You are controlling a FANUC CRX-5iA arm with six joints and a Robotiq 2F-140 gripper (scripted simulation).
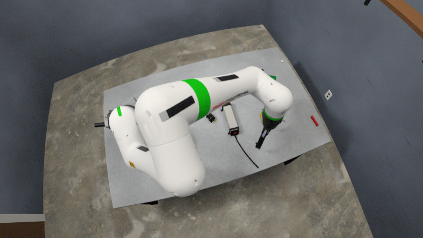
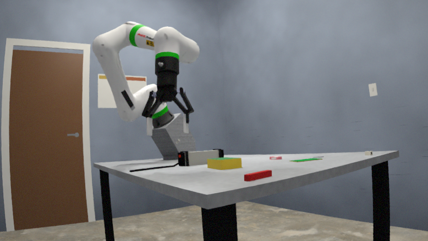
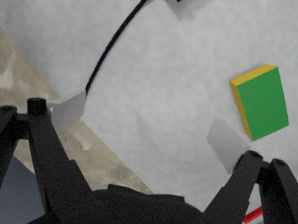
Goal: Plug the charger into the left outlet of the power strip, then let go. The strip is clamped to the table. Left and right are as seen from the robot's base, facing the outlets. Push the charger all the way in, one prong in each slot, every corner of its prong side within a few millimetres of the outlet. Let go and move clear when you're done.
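Right now my hand is 230 mm past the black charger, 230 mm to the right of it and 120 mm above it. Also, from my hand: flat green tile 260 mm ahead, 420 mm to the left, 140 mm below; then green-and-yellow block 130 mm ahead, 150 mm to the left, 120 mm below; then pink piece 60 mm ahead, 450 mm to the left, 130 mm below.
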